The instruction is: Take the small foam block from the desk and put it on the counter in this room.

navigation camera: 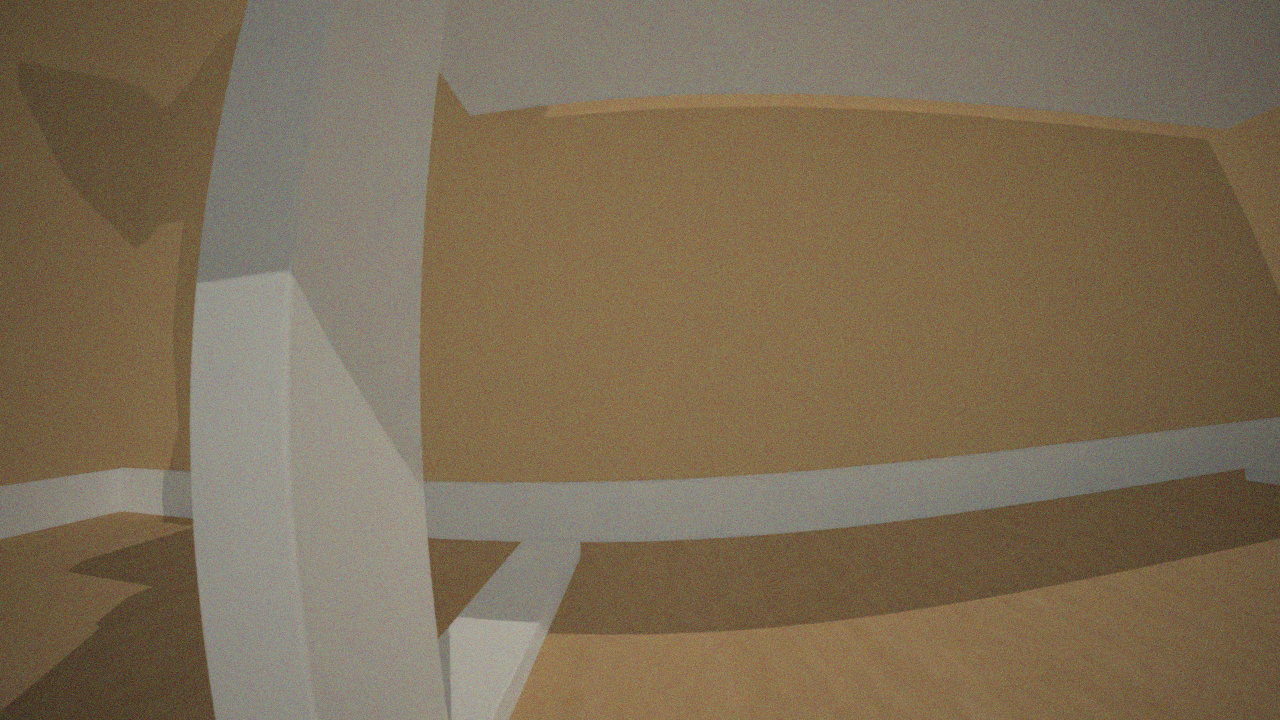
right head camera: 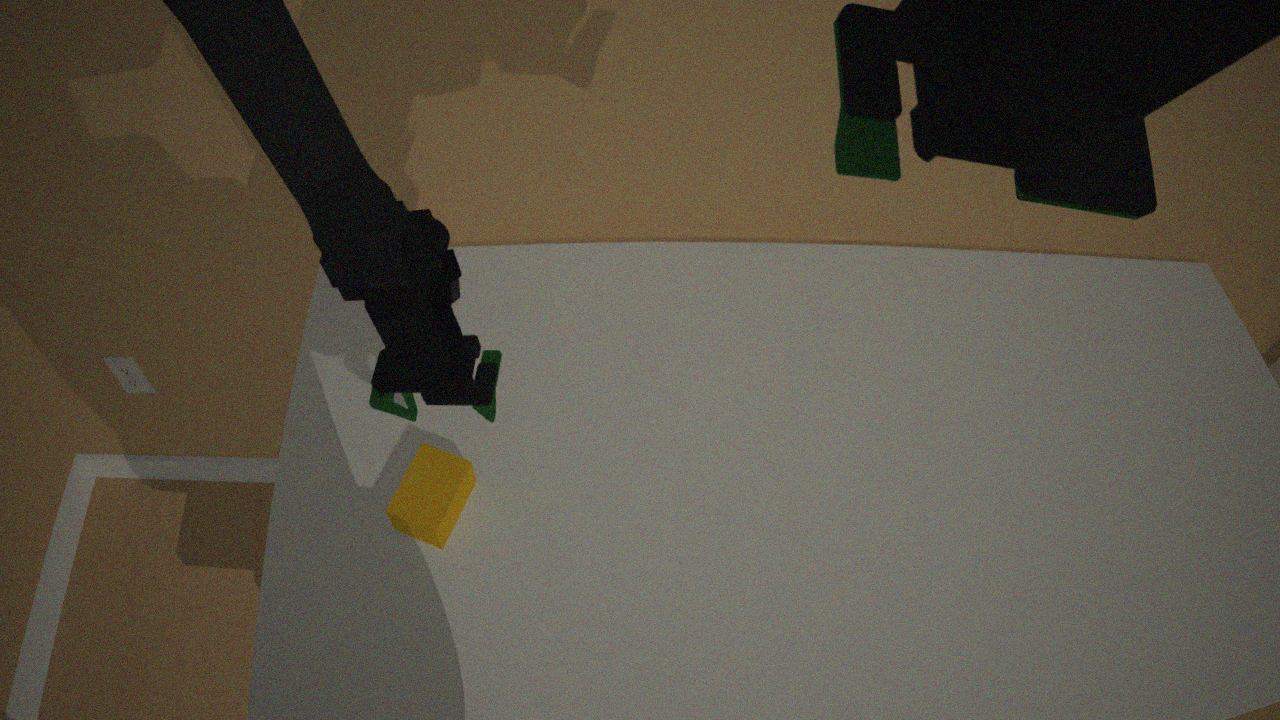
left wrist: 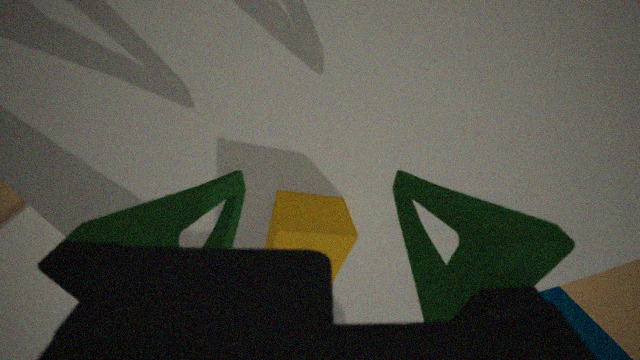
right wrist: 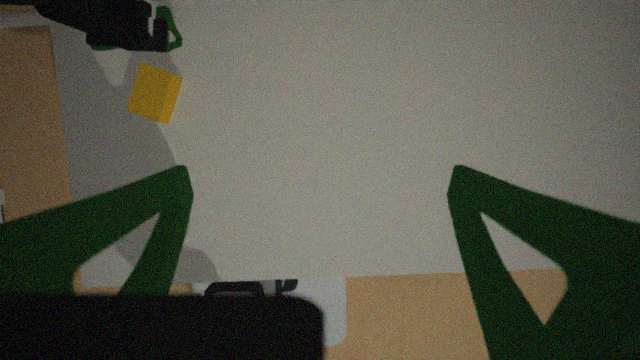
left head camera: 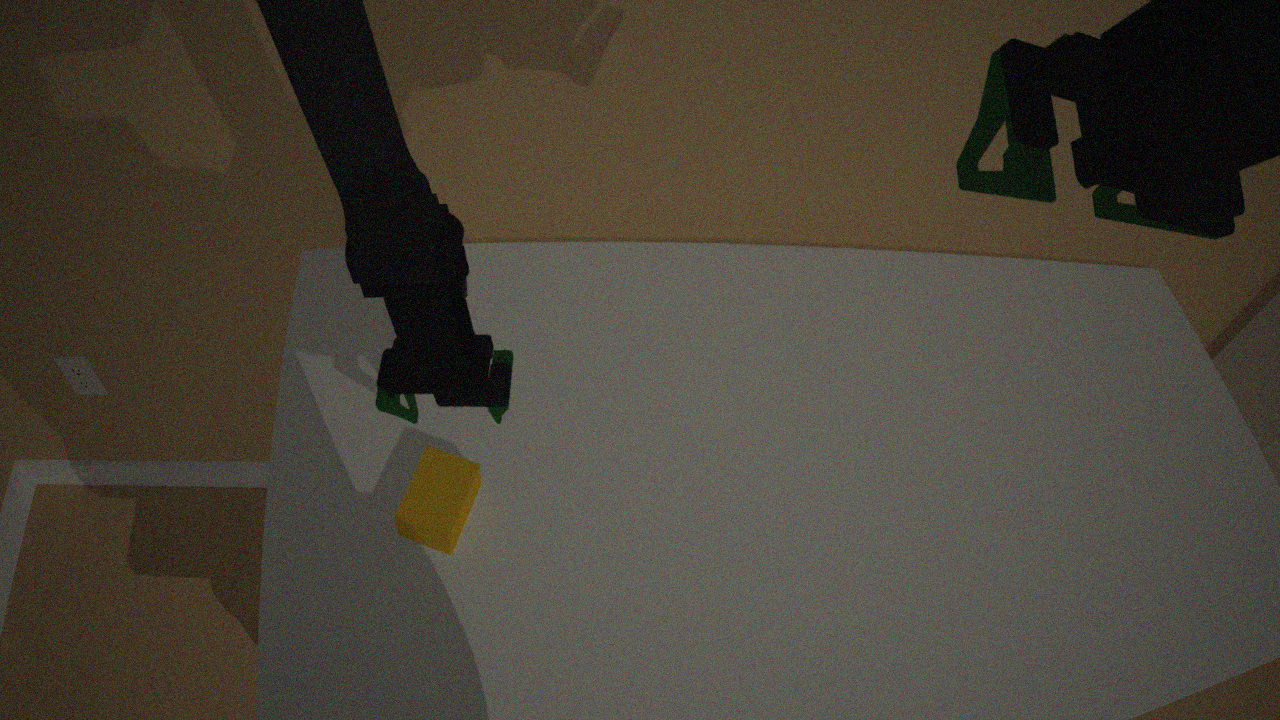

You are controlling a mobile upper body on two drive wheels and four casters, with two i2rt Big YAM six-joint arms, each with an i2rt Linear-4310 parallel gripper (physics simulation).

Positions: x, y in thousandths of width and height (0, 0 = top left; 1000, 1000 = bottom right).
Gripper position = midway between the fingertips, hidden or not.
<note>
I see my left gripper (left head camera: 357, 581), my right gripper (right head camera: 729, 241), a yellow foam block (left head camera: 339, 708) and a white desk (right head camera: 563, 658).
The yellow foam block also shows in the right head camera view (right head camera: 338, 687), in the left wrist view (left wrist: 468, 612) and in the right wrist view (right wrist: 241, 262). My left gripper also shows in the right head camera view (right head camera: 354, 580), in the left wrist view (left wrist: 499, 499) and in the right wrist view (right wrist: 246, 115). My right gripper is seen too in the right wrist view (right wrist: 501, 501) and in the left head camera view (left head camera: 807, 266). The navigation camera view misses the yellow foam block: it is out of frame.
</note>
